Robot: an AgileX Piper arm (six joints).
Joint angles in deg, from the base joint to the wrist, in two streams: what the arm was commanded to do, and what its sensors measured. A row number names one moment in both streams.
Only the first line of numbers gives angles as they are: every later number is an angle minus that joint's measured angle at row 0.
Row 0, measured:
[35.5 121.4 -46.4 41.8 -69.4 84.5]
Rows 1 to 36, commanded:
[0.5 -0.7 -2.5 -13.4 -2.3 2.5]
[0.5 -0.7 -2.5 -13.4 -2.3 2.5]
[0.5 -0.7 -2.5 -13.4 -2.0 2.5]
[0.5 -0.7 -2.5 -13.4 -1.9 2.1]
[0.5 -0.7 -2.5 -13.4 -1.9 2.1]
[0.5 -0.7 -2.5 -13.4 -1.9 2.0]
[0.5 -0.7 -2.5 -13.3 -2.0 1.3]
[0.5 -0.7 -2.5 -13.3 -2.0 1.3]
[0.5 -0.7 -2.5 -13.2 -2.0 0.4]
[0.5 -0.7 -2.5 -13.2 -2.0 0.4]
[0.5 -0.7 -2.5 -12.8 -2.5 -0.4]
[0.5 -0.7 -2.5 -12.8 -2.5 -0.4]
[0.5 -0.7 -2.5 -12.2 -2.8 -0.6]
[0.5 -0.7 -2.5 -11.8 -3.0 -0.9]
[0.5 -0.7 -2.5 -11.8 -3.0 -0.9]
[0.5 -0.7 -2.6 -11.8 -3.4 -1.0]
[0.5 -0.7 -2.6 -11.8 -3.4 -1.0]
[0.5 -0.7 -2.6 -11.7 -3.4 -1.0]
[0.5 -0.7 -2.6 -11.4 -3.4 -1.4]
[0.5 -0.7 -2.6 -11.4 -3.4 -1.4]
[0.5 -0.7 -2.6 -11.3 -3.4 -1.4]
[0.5 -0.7 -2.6 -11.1 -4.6 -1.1]
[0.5 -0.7 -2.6 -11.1 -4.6 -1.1]
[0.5 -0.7 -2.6 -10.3 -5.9 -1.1]
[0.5 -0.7 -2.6 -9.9 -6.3 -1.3]
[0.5 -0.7 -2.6 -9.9 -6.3 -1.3]
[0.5 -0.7 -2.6 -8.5 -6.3 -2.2]
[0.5 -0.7 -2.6 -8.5 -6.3 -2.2]
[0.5 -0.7 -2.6 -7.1 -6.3 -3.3]
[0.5 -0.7 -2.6 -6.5 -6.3 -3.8]
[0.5 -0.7 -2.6 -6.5 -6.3 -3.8]
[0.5 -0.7 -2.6 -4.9 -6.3 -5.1]
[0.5 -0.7 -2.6 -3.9 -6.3 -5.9]
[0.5 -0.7 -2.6 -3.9 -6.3 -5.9]
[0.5 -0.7 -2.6 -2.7 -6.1 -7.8]
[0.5 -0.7 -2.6 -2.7 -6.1 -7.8]
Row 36, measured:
[0.4 0.0 -0.2 2.3 0.0 -4.2]
